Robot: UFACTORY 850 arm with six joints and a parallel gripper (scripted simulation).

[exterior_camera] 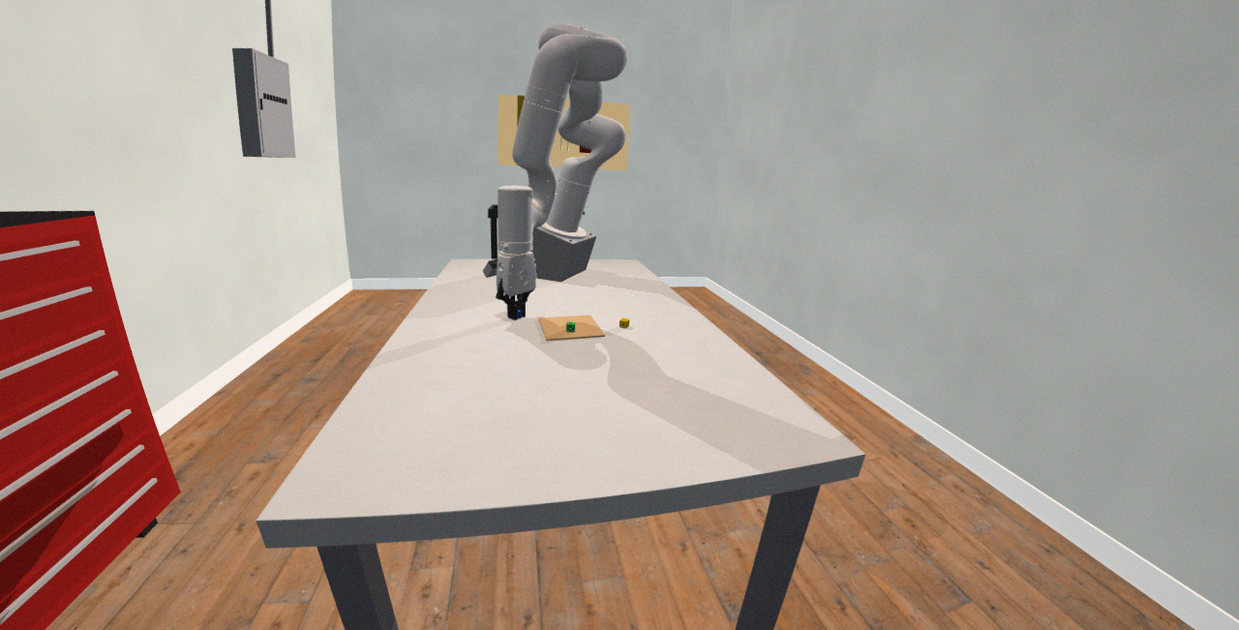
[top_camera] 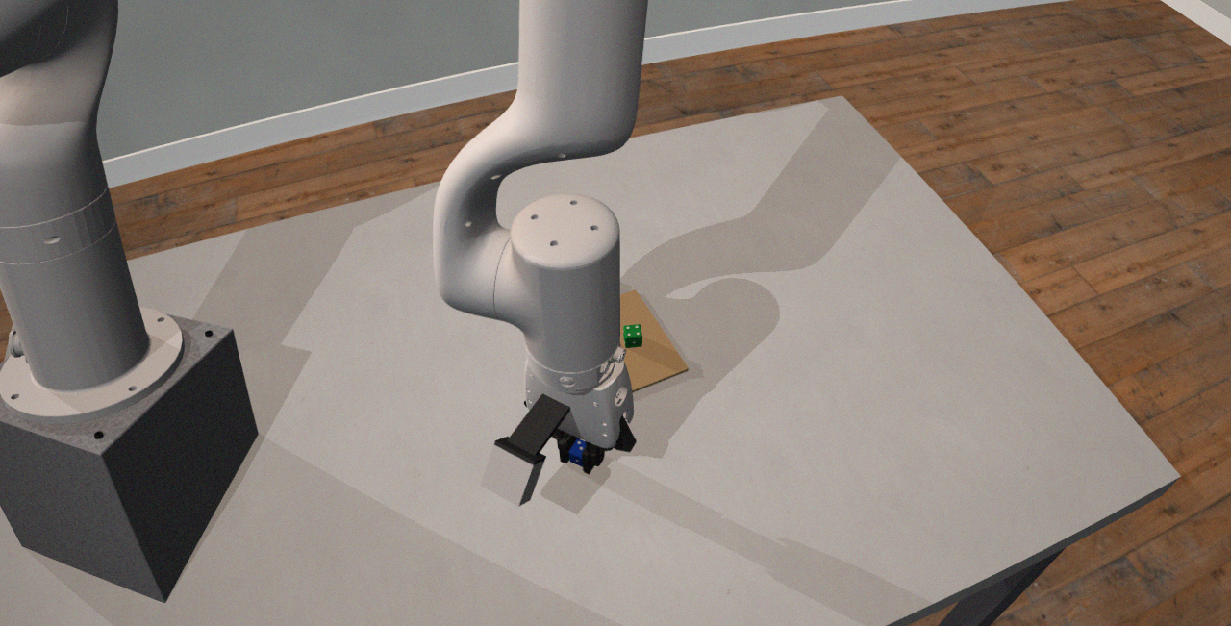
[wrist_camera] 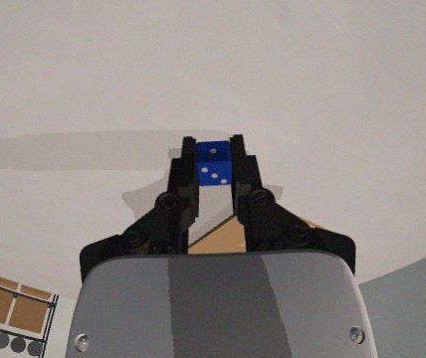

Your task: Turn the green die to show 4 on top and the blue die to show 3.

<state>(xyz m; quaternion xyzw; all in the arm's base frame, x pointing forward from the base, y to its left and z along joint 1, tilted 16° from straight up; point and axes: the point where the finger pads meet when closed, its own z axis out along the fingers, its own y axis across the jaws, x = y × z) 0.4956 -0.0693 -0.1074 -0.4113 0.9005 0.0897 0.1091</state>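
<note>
The tan mat lies 60 mm ahead of my hand, 140 mm to the left of it and 20 mm below it. From my hand the other things lie so: blue die (10 mm below); then yellow die (50 mm ahead, 280 mm to the left, 10 mm below); then green die (90 mm ahead, 140 mm to the left, 10 mm below).
</note>
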